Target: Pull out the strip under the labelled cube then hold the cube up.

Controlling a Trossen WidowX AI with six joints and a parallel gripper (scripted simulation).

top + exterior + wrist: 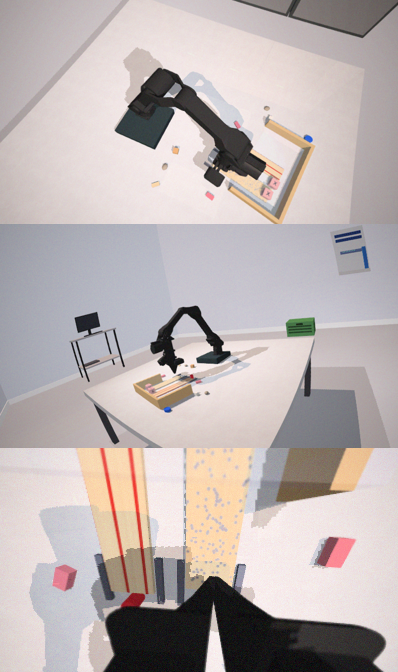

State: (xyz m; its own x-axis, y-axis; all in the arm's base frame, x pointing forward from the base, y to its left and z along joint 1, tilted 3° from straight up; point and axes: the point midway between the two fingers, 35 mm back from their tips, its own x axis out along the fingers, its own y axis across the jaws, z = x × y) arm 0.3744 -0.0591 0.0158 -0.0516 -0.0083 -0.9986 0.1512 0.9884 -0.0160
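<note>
The orange cube lies 180 mm behind my gripper tip, 30 mm to the right of it and 30 mm below it. Also, from my gripper tip: blue disc: 290 mm ahead, 250 mm to the left, 30 mm below.
</note>
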